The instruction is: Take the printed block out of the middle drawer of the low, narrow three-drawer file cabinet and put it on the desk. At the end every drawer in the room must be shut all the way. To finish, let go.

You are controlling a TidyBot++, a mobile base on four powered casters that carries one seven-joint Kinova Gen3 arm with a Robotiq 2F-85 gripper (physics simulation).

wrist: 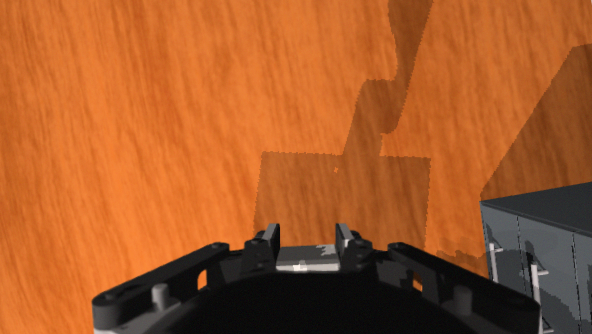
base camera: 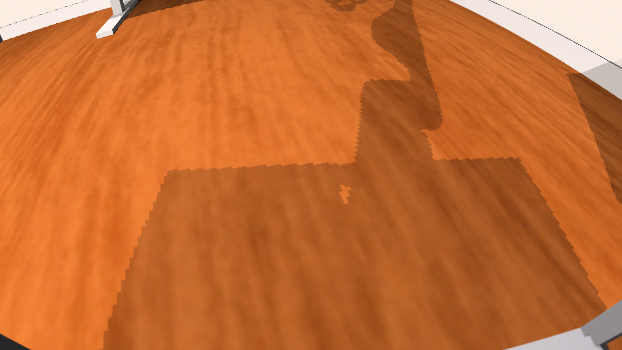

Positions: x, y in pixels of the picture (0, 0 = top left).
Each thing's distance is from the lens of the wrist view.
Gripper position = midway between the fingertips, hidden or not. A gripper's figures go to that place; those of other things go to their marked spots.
my gripper (wrist: 307, 237): 17 cm
printed block (wrist: 311, 257): 16 cm
